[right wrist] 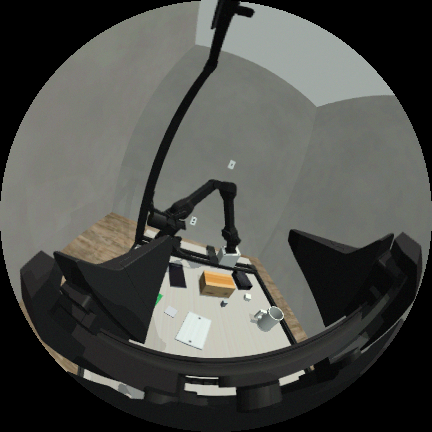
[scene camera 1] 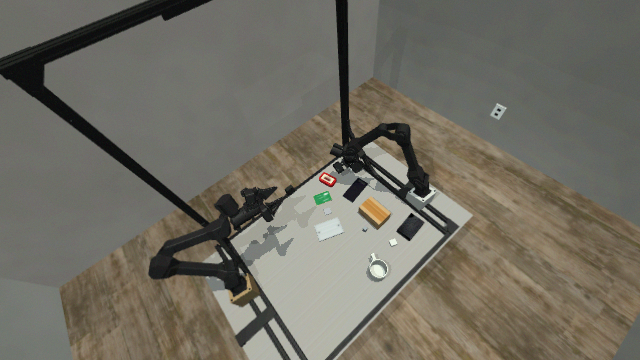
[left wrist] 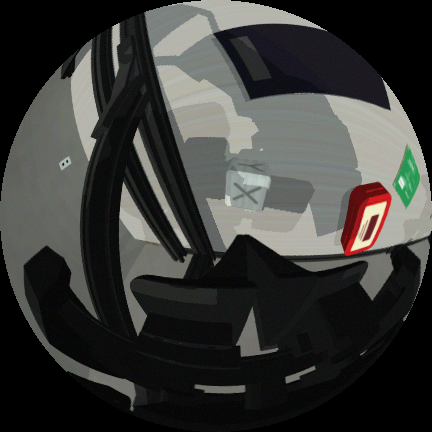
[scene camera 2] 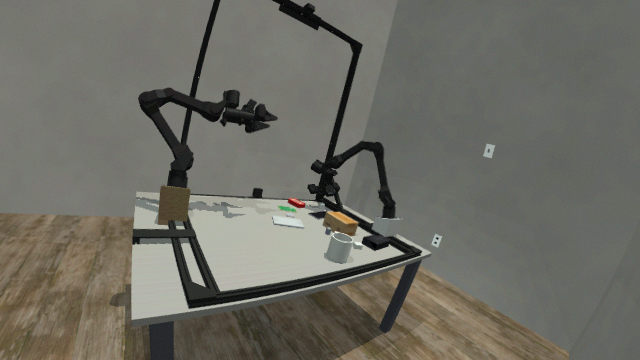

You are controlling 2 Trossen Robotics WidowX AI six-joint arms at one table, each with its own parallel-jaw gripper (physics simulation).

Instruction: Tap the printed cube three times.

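The printed cube, pale and translucent with dark X marks, sits on the table near the middle of the left wrist view. I cannot make it out clearly in the scene views, where the left gripper hangs over that area. My left gripper is shut and empty and points down. Its fingertips show just below the cube in the left wrist view, with a small gap between them in the picture; its exact height is unclear. My right gripper is open and empty, high above the table.
A red-edged box and a green card lie near the cube. A dark flat panel lies on its other side. A wooden block and a mug stand farther off.
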